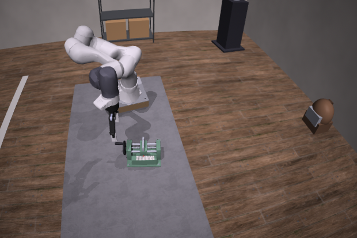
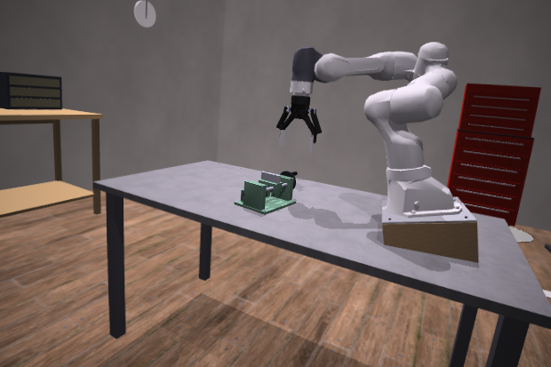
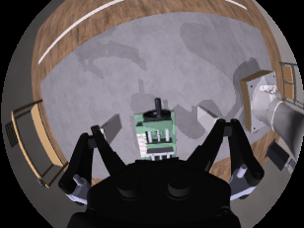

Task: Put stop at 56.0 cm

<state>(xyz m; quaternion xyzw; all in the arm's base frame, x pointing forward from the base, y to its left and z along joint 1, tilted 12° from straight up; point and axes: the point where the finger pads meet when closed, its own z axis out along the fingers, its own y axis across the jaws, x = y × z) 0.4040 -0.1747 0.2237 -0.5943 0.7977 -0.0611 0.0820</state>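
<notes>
Right now the black handwheel is 120 mm below my hand, 20 mm to the left of it and 10 mm ahead of it. Also, from my hand: stop carriage 140 mm to the left, 130 mm below, 60 mm ahead.
</notes>
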